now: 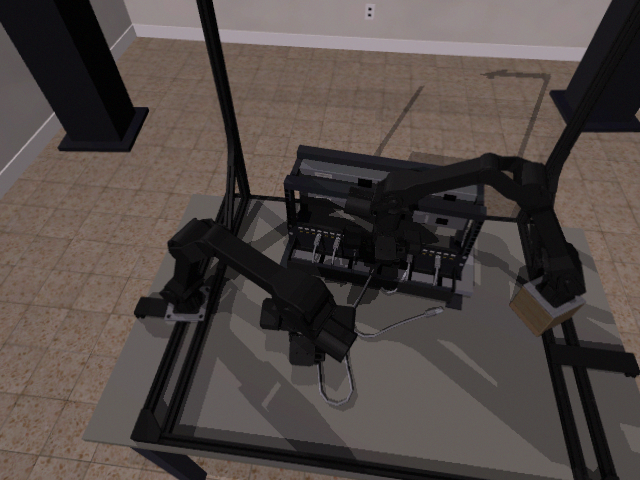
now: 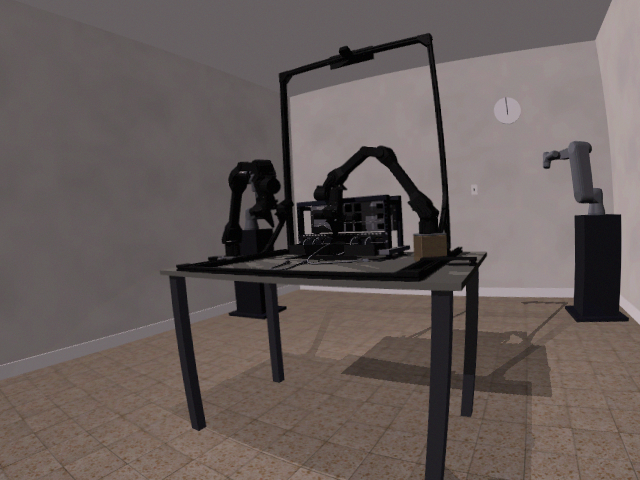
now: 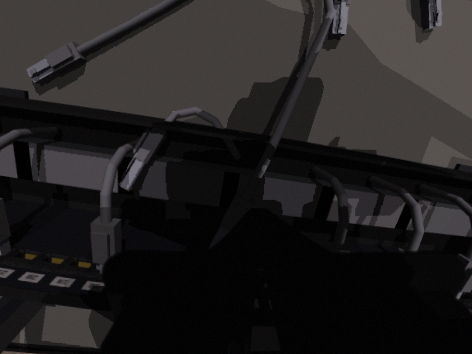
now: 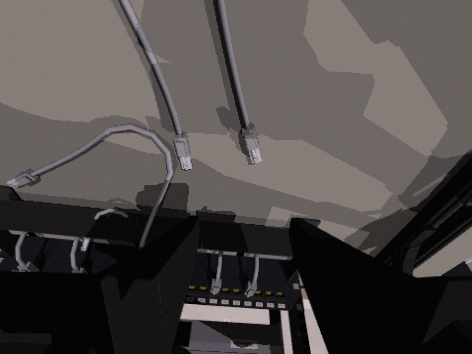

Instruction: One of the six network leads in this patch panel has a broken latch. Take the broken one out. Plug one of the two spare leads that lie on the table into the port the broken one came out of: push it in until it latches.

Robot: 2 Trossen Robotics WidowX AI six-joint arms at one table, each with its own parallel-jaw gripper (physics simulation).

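Frame: origin at the left arm's base, x ahead, y left, z up, level; millimetres.
Where they show: left gripper, between the fingertips: [image 2: 335,237] [image 3: 257,216]; right gripper, between the fingertips: [image 2: 278,226] [image 4: 244,225]; left arm's base, origin of its link: [image 1: 554,292] [image 2: 429,233]; right arm's base, origin of its link: [image 1: 188,302] [image 2: 232,255].
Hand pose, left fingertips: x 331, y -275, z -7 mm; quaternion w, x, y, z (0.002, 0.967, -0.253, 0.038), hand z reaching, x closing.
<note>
Things, the pixels of their top centre, and the offset from my left fingertips. "*": a spot on its surface instead. Level surfaces: height alone.
- patch panel, a spot on its surface: [image 4: 260,304] * dx +109, dy -158, dz +7 mm
- spare lead, a spot on its surface: [image 3: 297,90] * dx +57, dy +43, dz -36 mm
- loose plug, a spot on its surface: [image 3: 142,160] * dx -53, dy +55, dz -41 mm
- seated plug, a spot on its surface: [image 3: 105,240] * dx -80, dy +30, dz +0 mm
- panel's dark rack, a spot on its surface: [image 1: 343,188] * dx +39, dy -122, dz +167 mm
- table, height of its surface: dz -96 mm
- looped cable, a spot on its surface: [image 1: 337,403] * dx +242, dy +255, dz -90 mm
My left gripper [image 1: 376,262] [image 3: 257,216] is shut, low against the patch panel [image 1: 305,238] [image 4: 260,304]; its dark fingers hide the middle ports. A spare lead [image 3: 297,90] [image 4: 167,162] runs from the table to beside those fingertips, its end there hidden; its free plug [image 1: 434,311] [image 3: 57,61] [image 4: 23,178] lies on the table. A loose plug [image 3: 142,160] lies tilted at the front tray, beside a seated plug [image 3: 105,240]. Other leads sit in ports. My right gripper [image 4: 244,225] is open and empty. Two further plugs [image 4: 183,150] [image 4: 252,145] lie on the table.
The panel's dark rack [image 1: 343,188] stands at the back of the table [image 1: 413,397]. Its front rail [image 3: 90,116] [image 4: 240,237] crosses ahead of the ports. A looped cable [image 1: 337,401] lies below the right arm. A wooden block [image 1: 537,310] [image 2: 430,246] is under the left arm's base.
</note>
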